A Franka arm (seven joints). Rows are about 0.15 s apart.
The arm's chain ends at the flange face. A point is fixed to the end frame.
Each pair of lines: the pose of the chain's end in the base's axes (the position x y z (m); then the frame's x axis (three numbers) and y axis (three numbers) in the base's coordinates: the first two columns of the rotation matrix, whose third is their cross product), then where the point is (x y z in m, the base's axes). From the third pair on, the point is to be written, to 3 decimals.
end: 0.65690 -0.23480 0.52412 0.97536 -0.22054 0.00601 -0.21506 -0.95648 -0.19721
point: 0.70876 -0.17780 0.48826
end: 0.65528 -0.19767 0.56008 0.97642 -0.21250 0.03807 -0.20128 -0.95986 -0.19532
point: 0.70778 -0.14056 0.52534
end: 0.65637 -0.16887 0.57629 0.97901 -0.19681 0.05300 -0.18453 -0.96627 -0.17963
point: 0.708 -0.112 0.541
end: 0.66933 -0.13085 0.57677 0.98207 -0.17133 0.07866 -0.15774 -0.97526 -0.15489
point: 0.721 -0.073 0.541
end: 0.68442 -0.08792 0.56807 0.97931 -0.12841 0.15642 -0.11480 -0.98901 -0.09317
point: 0.736 -0.031 0.532
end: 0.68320 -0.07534 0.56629 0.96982 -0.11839 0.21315 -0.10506 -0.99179 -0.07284
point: 0.737 -0.019 0.531
